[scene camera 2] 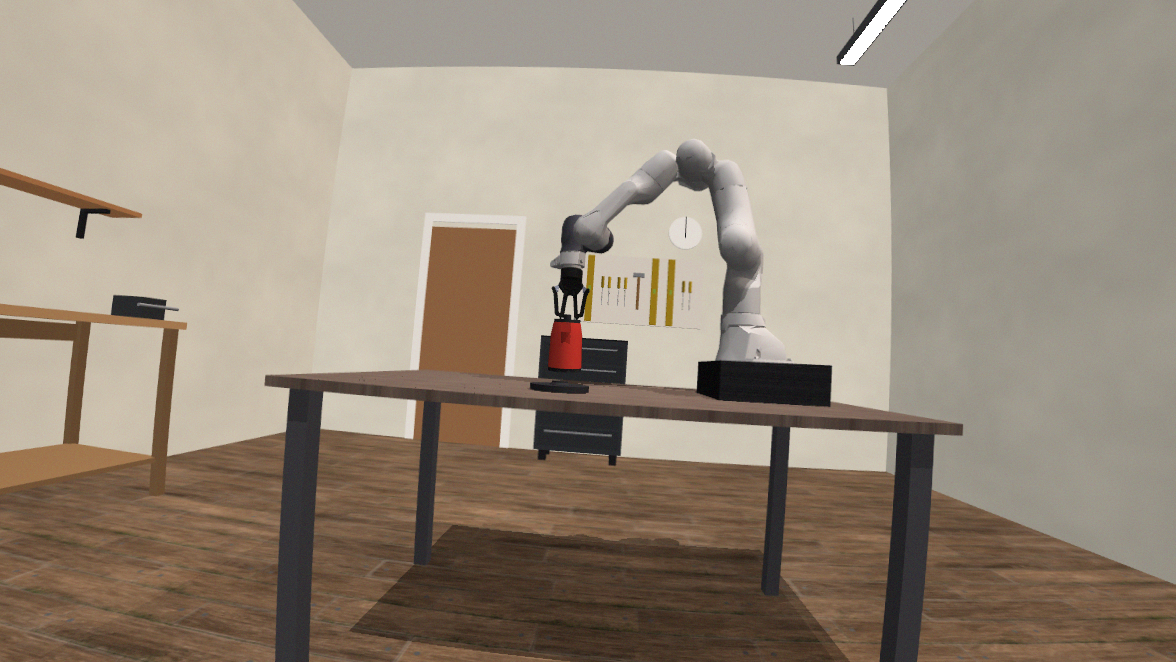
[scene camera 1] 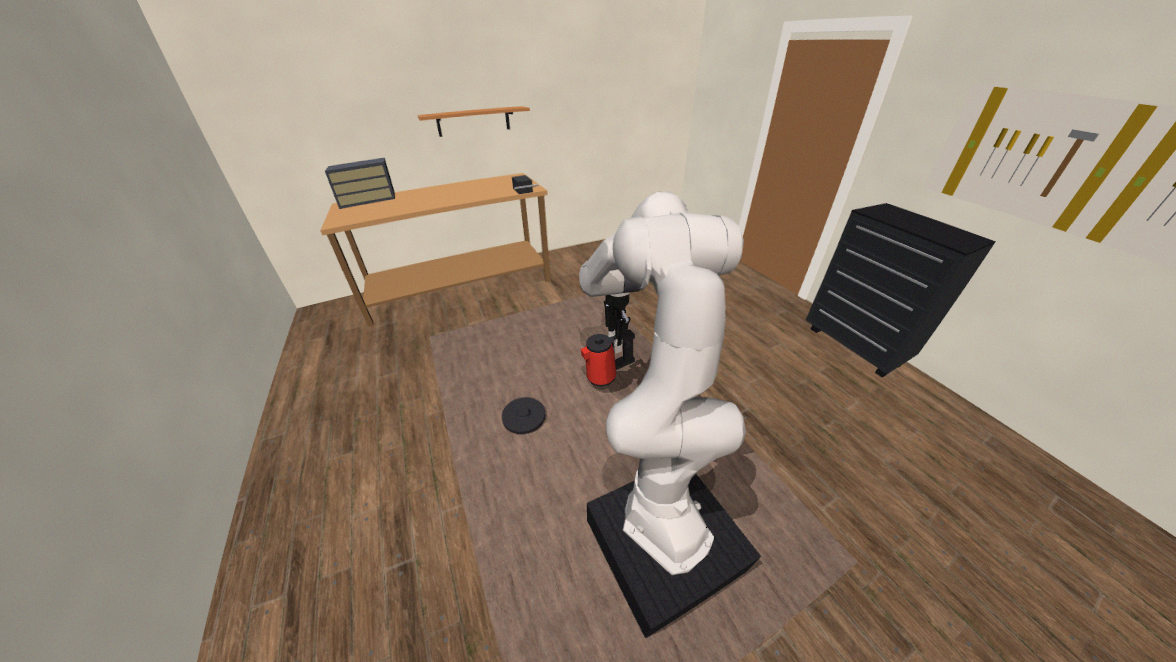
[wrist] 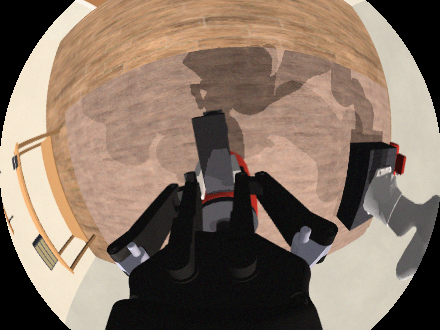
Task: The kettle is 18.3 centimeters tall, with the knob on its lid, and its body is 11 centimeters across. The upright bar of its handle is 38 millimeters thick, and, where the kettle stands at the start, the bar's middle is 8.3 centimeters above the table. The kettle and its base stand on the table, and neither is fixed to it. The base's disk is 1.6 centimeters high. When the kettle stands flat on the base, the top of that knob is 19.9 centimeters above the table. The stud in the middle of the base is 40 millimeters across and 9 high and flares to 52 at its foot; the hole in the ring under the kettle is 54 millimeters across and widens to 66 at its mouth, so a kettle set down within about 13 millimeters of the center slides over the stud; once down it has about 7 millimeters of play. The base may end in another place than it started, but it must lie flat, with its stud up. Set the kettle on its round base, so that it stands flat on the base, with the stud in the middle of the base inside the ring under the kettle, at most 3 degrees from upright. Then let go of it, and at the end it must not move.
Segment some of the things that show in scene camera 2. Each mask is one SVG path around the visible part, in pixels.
My gripper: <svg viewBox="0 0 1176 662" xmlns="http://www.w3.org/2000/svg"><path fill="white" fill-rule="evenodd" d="M562 268L559 284L551 288L554 293L555 315L559 316L560 319L564 319L567 297L571 295L573 296L574 320L578 320L578 318L584 315L586 299L590 290L583 286L583 271L581 269ZM583 290L580 314L578 314L577 295ZM559 288L563 292L560 313L557 294Z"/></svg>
A red kettle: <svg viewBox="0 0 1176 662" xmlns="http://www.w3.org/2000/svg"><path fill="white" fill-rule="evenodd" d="M564 314L564 319L554 319L550 338L548 370L578 373L581 372L582 366L581 320L570 320L571 315Z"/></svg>
